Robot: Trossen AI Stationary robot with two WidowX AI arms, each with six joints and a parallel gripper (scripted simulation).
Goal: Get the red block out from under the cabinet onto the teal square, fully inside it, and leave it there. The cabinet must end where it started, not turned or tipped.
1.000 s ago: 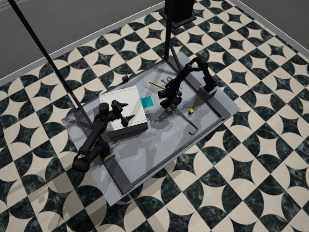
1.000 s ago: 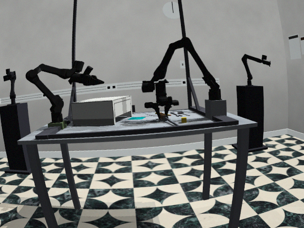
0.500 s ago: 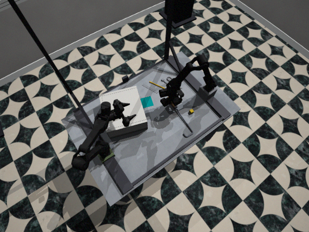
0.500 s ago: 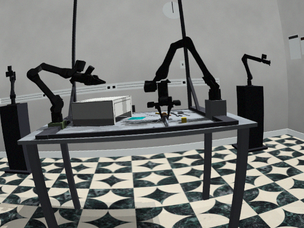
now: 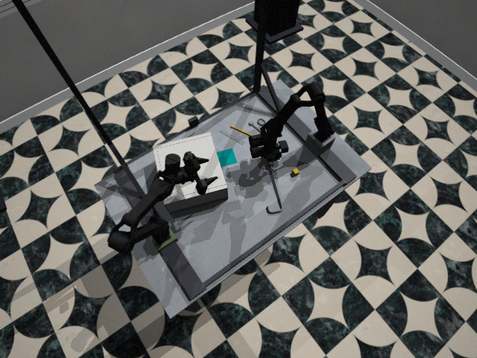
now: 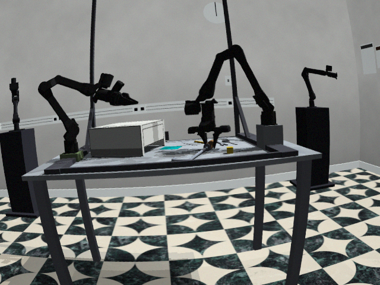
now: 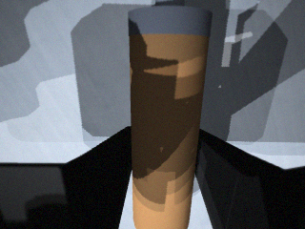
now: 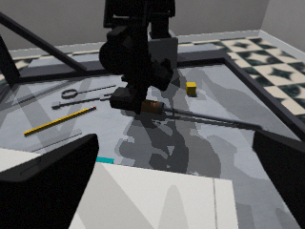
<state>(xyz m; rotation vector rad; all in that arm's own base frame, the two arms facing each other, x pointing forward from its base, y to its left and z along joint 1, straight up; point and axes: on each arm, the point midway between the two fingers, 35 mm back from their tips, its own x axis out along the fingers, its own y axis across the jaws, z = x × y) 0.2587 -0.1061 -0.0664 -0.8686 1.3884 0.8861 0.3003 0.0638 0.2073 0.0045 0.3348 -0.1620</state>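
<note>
The teal square lies 12 cm behind my left hand, 18 cm to the right of it and 4 cm below it. Round my left hand: small yellow cube 15 cm ahead, 7 cm to the left, 2 cm below; yellow pencil 20 cm behind, 1 cm to the right, 3 cm below; wooden-handled tool 11 cm ahead, 8 cm to the right, 2 cm below.
</note>
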